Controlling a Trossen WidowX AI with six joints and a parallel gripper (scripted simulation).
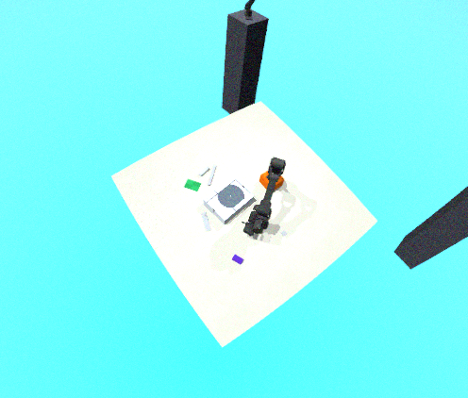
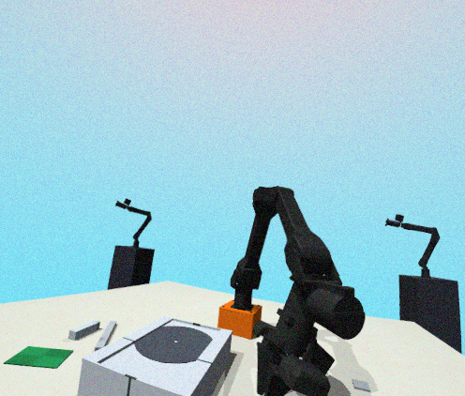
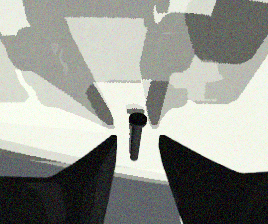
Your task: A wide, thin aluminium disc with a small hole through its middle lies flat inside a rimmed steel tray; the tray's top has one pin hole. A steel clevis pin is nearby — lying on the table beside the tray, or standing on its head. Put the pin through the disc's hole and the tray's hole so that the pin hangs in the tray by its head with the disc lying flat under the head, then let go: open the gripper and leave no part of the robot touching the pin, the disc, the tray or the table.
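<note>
Now: gripper tip 1 cm to the left of the dark clevis pin and 1 cm above it. Also, from my gripper tip: steel tray 18 cm to the right, 3 cm above, 1 cm behind; dark aluminium disc 19 cm to the right, 4 cm above, 3 cm behind; pale tile 19 cm to the left, 13 cm behind, 1 cm below.
</note>
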